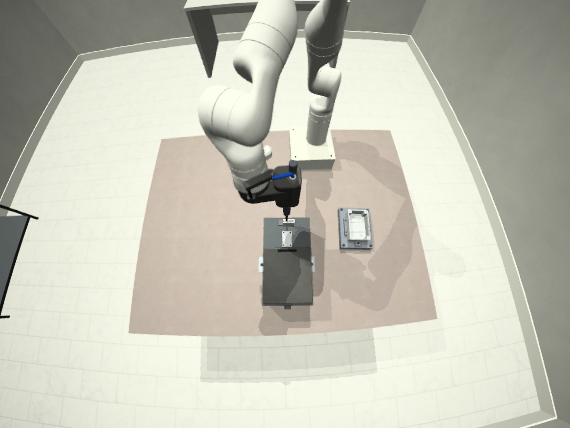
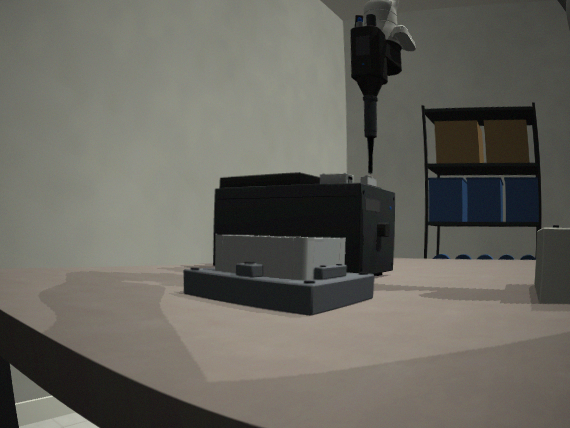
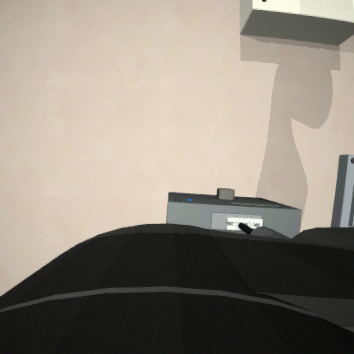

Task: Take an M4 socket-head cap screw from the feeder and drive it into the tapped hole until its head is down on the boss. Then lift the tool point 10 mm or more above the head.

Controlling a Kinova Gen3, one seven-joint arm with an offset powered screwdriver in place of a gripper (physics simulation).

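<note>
My screwdriver (image 1: 287,217) (image 2: 370,171) (image 3: 244,228) points down, with its bit tip at the small light pick-up block (image 2: 369,181) (image 3: 252,220) on top of the feeder. The feeder (image 1: 287,285) (image 2: 290,210) (image 3: 192,214) is a dark box. Whether the tip touches the block or a screw is too small to tell, and no screw can be made out on the bit. The light open housing (image 2: 260,251) sits in a grey fixture (image 1: 342,241) (image 2: 250,295) (image 3: 343,195) beside the feeder. Its bosses and tapped hole cannot be made out.
A light plate (image 1: 286,239) (image 2: 335,178) lies on the feeder top near the pick-up block. The arm's pale base block (image 1: 298,149) (image 2: 552,265) (image 3: 295,25) stands behind on the table (image 1: 200,250) (image 2: 400,340) (image 3: 100,125). A shelf rack (image 2: 480,168) with boxes stands in the background.
</note>
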